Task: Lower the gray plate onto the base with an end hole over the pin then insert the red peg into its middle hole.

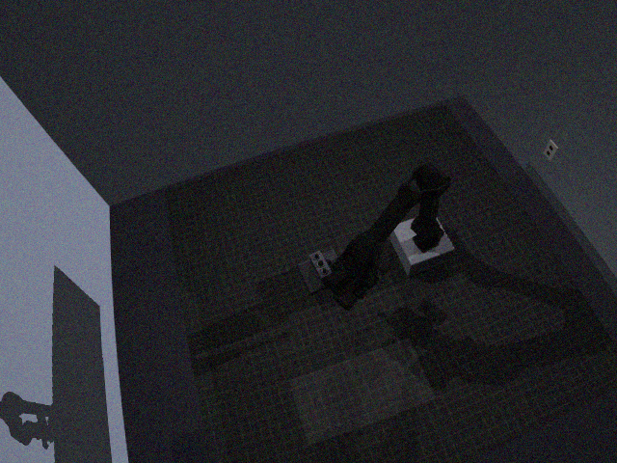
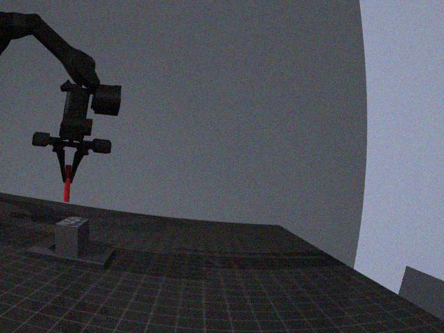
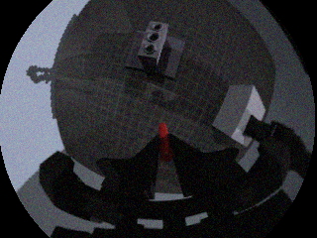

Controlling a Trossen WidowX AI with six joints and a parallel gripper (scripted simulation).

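Right now my gripper tip is 6 cm short of the gray plate, 17 cm to the left of it and 7 cm above it. Also, from my gripper tip: red peg (right at my gripper tip).
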